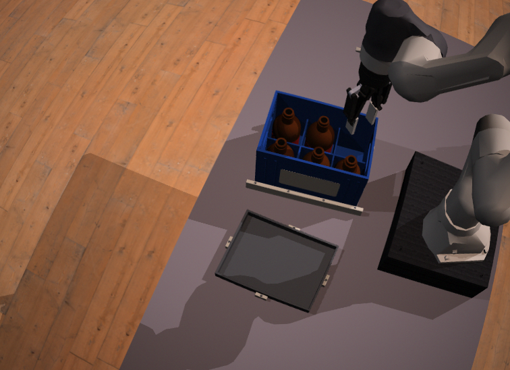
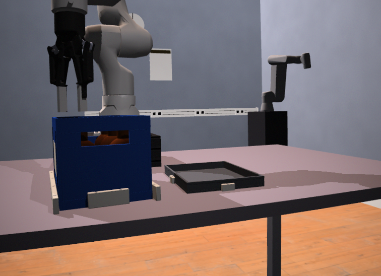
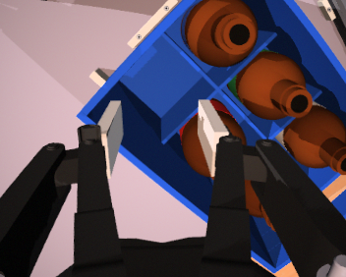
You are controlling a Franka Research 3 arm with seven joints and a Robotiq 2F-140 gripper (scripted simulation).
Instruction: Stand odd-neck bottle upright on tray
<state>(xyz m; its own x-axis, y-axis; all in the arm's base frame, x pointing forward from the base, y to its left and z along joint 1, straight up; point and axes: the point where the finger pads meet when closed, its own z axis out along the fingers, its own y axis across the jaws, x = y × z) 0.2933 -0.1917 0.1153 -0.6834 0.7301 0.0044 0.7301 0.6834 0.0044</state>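
Right now my hand is 9 cm to the right of the bottle and 13 cm above it. Round my hand: crate 9 cm ahead, 4 cm to the left, 13 cm below; then dark tray 12 cm ahead, 33 cm to the left, 21 cm below.
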